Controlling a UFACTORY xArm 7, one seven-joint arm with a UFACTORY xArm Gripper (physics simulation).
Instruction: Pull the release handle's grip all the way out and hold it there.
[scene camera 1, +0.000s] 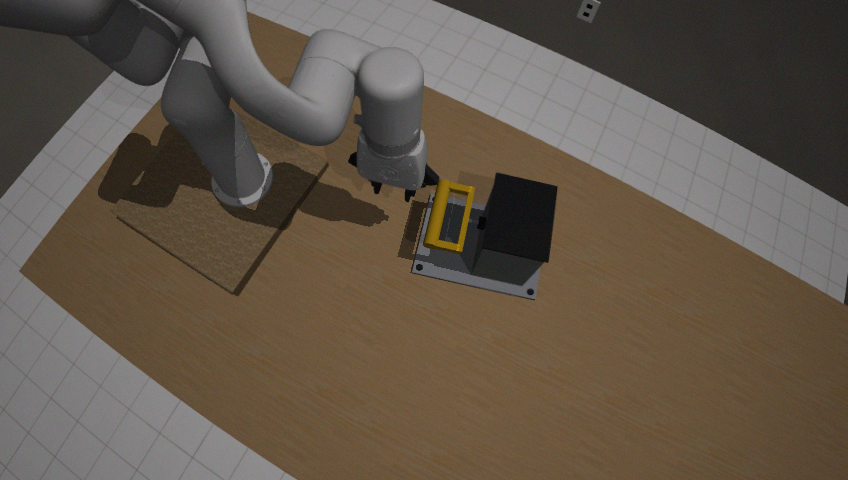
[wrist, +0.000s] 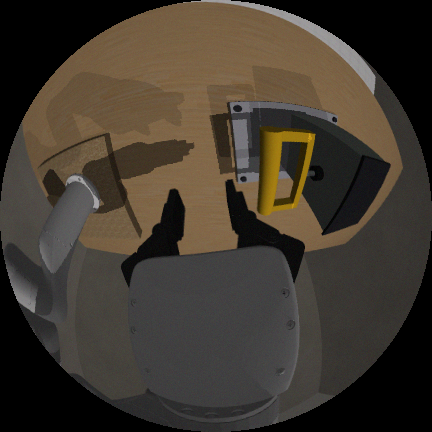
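The yellow release handle (scene camera 1: 437, 215) (wrist: 270, 172) is a rectangular frame with a thick round grip bar on the side away from the dark housing (scene camera 1: 518, 218) (wrist: 345, 175). The handle stands close to the housing, and a short piece of its rod shows at the black collar (scene camera 1: 481, 223) (wrist: 316, 173). My gripper (scene camera 1: 393, 193) (wrist: 202, 194) is open with nothing between its fingers. It is beside the grip bar, on the side away from the housing, apart from it in the wrist view. Its right finger is the nearer one to the bar.
The housing stands on a grey base plate (scene camera 1: 476, 284) (wrist: 242, 142) with dark bolts at its corners. The robot's base stands on a brown board (scene camera 1: 220, 261) (wrist: 107, 225) to the left. The wooden table (scene camera 1: 380, 368) (wrist: 200, 45) extends around both.
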